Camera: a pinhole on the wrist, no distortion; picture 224 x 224 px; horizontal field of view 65.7 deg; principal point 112.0 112.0 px. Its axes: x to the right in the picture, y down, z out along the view. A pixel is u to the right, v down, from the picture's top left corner.
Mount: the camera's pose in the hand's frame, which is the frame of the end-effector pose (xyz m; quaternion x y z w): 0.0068 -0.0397 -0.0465 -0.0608 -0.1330 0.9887 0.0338
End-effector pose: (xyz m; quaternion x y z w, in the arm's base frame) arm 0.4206 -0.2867 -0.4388 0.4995 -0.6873 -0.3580 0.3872
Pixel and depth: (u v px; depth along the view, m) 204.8 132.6 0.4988
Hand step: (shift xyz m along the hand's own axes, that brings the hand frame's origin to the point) -0.3249 -0.2037 0.3855
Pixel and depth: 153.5 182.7 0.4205
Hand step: -0.1558 -0.3051 0.2990
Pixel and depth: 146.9 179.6 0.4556
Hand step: -0.1518 -0.3209 0.3320
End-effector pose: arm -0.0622 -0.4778 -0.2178 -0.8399 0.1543 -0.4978 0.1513
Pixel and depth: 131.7 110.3 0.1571
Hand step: -0.0311 -0.0774 0.1023
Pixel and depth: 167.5 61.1 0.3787
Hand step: -0.1565 -0.0207 0.3322
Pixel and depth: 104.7 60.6 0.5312
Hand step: -0.0317 -0.0276 0.5065
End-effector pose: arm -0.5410 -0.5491 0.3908 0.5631 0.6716 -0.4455 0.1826
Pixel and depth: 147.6 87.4 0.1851
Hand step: -0.0534 -0.0592 0.1335
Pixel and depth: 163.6 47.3 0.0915
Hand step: -0.0302 -0.0283 0.0472
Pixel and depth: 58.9 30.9 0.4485
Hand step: 0.0954 0.0346 0.4541
